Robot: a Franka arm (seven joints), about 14 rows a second.
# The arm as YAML. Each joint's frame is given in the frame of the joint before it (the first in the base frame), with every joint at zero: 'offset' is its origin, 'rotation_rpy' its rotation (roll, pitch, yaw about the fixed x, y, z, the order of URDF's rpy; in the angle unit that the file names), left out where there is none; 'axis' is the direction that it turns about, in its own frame. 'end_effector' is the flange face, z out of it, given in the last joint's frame.
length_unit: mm
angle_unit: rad
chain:
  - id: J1
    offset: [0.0, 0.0, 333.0]
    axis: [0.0, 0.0, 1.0]
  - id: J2
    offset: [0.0, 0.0, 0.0]
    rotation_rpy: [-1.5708, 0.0, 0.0]
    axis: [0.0, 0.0, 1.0]
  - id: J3
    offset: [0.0, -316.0, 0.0]
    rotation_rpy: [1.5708, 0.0, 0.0]
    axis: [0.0, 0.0, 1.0]
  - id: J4
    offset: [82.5, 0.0, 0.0]
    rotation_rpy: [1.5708, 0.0, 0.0]
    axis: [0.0, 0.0, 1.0]
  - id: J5
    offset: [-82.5, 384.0, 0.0]
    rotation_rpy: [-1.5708, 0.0, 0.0]
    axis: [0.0, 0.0, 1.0]
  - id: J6
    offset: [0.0, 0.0, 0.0]
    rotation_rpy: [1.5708, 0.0, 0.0]
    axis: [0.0, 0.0, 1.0]
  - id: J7
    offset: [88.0, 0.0, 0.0]
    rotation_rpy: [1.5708, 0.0, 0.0]
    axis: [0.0, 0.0, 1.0]
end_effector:
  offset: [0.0, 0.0, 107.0]
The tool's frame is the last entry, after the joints.
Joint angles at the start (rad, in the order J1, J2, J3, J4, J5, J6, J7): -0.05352 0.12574 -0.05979 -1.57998 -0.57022 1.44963 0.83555
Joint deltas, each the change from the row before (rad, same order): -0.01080 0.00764 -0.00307 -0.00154 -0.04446 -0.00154 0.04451; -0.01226 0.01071 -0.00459 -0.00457 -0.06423 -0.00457 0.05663; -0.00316 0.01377 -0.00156 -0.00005 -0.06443 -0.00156 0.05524; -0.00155 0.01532 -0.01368 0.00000 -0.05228 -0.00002 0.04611; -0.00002 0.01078 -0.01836 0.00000 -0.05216 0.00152 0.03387; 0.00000 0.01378 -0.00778 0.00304 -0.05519 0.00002 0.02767; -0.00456 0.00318 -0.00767 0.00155 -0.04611 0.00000 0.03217; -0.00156 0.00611 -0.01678 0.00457 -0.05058 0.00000 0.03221; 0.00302 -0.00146 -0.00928 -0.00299 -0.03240 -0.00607 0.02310; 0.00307 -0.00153 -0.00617 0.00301 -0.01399 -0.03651 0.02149; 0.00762 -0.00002 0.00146 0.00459 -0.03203 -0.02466 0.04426; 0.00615 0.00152 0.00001 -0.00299 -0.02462 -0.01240 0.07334; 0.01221 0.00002 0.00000 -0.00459 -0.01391 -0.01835 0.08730
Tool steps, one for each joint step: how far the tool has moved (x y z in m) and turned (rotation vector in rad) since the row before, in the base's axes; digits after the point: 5 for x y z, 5 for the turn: -0.00053 -0.01214 -0.00217 -0.05679 -0.00777 -0.04389; -0.00114 -0.01557 -0.00376 -0.08031 -0.00458 -0.05287; 0.00204 -0.00861 -0.00301 -0.08091 -0.00949 -0.03449; 0.00088 -0.01269 -0.00429 -0.06837 -0.00648 -0.03653; -0.00059 -0.01383 -0.00127 -0.06552 -0.00424 -0.02818; 0.00196 -0.00842 -0.00144 -0.06480 0.00122 -0.01249; -0.00133 -0.00984 0.00339 -0.05859 -0.01319 -0.01979; -0.00175 -0.01290 0.00396 -0.06529 -0.01222 -0.02331; -0.00243 -0.00517 0.00297 -0.04229 -0.00612 -0.01508; -0.00556 -0.00338 0.00358 -0.02728 0.00050 -0.04058; -0.00069 0.00231 0.00524 -0.05343 -0.02028 -0.02368; 0.00011 0.00162 0.00043 -0.05818 -0.04313 -0.02745; 0.00008 0.00546 -0.00052 -0.05560 -0.05475 -0.03223
